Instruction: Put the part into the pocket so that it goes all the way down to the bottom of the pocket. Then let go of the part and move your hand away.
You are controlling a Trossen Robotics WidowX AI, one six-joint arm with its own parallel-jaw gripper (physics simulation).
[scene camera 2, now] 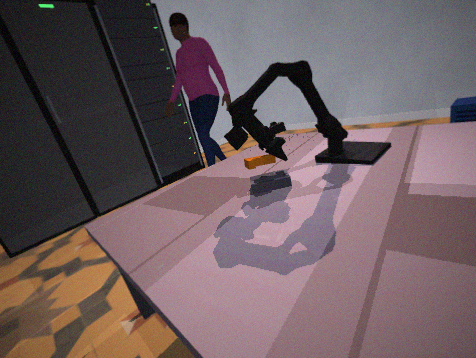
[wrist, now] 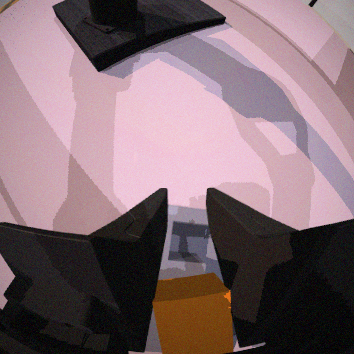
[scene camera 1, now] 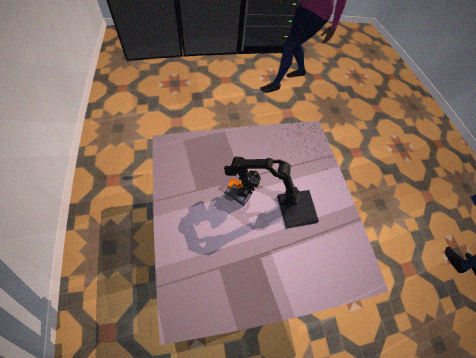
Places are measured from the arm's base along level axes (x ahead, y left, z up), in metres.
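Pixels of known places: gripper, between the fingertips: (scene camera 2: 285,159) (wrist: 186,195) (scene camera 1: 252,192); arm's base, origin of its link: (scene camera 2: 335,151) (wrist: 112,16) (scene camera 1: 290,201).
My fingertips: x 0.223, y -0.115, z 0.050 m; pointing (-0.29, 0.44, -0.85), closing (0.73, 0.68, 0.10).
Note:
Ahead of a thing's pixels: the offset from my fingertips to its middle. Level surfaces: height alone.
The orange part @(0.026 m up, 0.078 m ahead, 0.057 m right) (scene camera 1: 234,184) (scene camera 2: 260,161) (wrist: 194,322) is held in my shut gripper (scene camera 1: 244,191) (scene camera 2: 281,156) (wrist: 186,195), between the black fingers. The dark grey block with the pocket @(0.056 m down, 0.068 m ahead, 0.044 m right) (scene camera 1: 242,198) (scene camera 2: 270,185) (wrist: 186,214) stands on the table. In scene camera 2 the part shows above the block, with a strip of table visible between them. In the wrist view the dark pocket opening shows between the fingers, beyond the part. The pocket's far end and bottom are partly hidden by the part and fingers.
The arm's black base plate (scene camera 1: 301,215) (scene camera 2: 352,154) (wrist: 170,27) sits on the pink table @(0.074 m down) (scene camera 1: 190,305) (scene camera 2: 225,310) (wrist: 150,125), to the right of the block in both scene views. The arm's shadow falls across the table. A person (scene camera 1: 295,42) (scene camera 2: 200,70) stands behind the table near dark cabinets.

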